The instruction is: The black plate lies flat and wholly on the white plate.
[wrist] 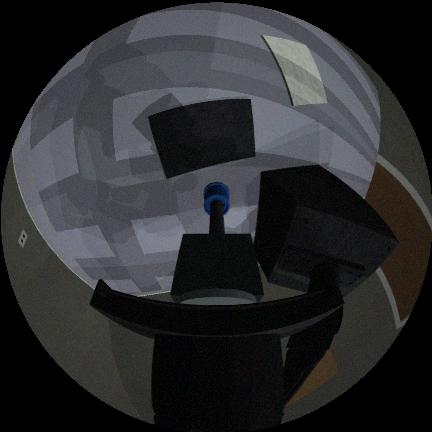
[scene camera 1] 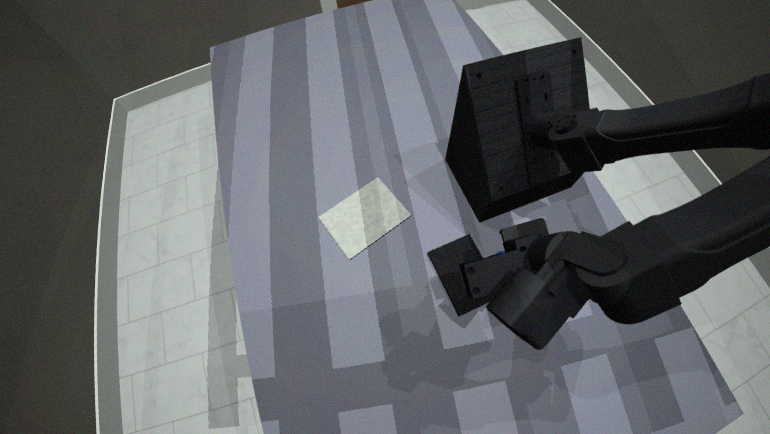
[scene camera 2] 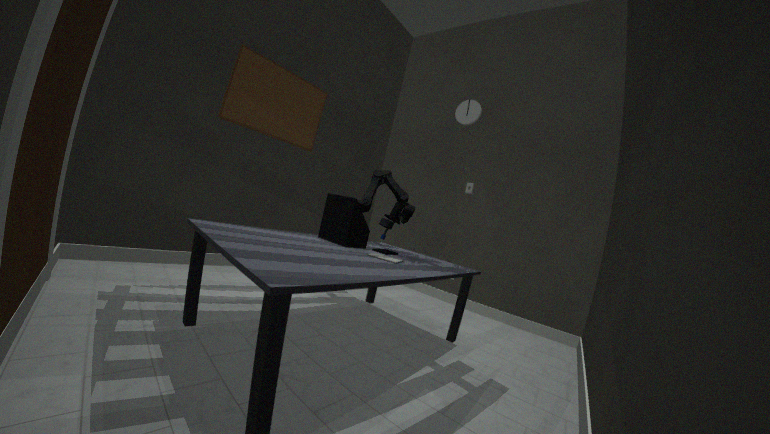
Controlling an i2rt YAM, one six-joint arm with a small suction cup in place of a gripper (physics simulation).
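Where they show: end effector, tool point: (wrist: 216, 193) (scene camera 2: 382, 238); arm's base, origin of the base link: (wrist: 325, 267) (scene camera 1: 537, 129) (scene camera 2: 350, 214).
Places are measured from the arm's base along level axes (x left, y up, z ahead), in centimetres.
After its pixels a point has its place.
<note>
The black plate (scene camera 1: 447, 264) @(x 13.8, y -16.6, z 22.0 cm) (scene camera 2: 386, 251) @(x 15.2, y -16.6, z 21.2 cm) (wrist: 205, 137) @(x 16.9, y -16.6, z 18.9 cm) lies flat on the table, partly hidden by the arm in scene camera 1. The white plate (scene camera 1: 364, 218) @(x -1.8, y -17.1, z 34.6 cm) (scene camera 2: 389, 258) @(x -1.4, y -17.1, z 36.7 cm) (wrist: 300, 72) @(x -1.7, y -17.1, z 33.2 cm) lies flat on the table beside it, with a gap between the two. My gripper, a blue suction cup (scene camera 1: 500, 252) (scene camera 2: 382, 236) (wrist: 216, 192), is open with nothing on it. It hangs above the table, near the black plate on the side away from the white plate. In scene camera 1 the cup is mostly hidden by the arm.
A large black block (scene camera 1: 517, 129) @(x -0.7, y 0.8, z 4.2 cm) (scene camera 2: 342, 221) @(x -10.5, y -4.5, z 5.7 cm) (wrist: 325, 220) @(x 4.1, y -3.8, z 10.5 cm) with the arm fixed to it stands on the striped-looking table (scene camera 1: 291, 161) @(x -23.0, y -17.7, z 47.1 cm) (scene camera 2: 301, 272) @(x -67.3, y -17.7, z 55.9 cm), close to the black plate. Shadows of the arm fall across the table top.
</note>
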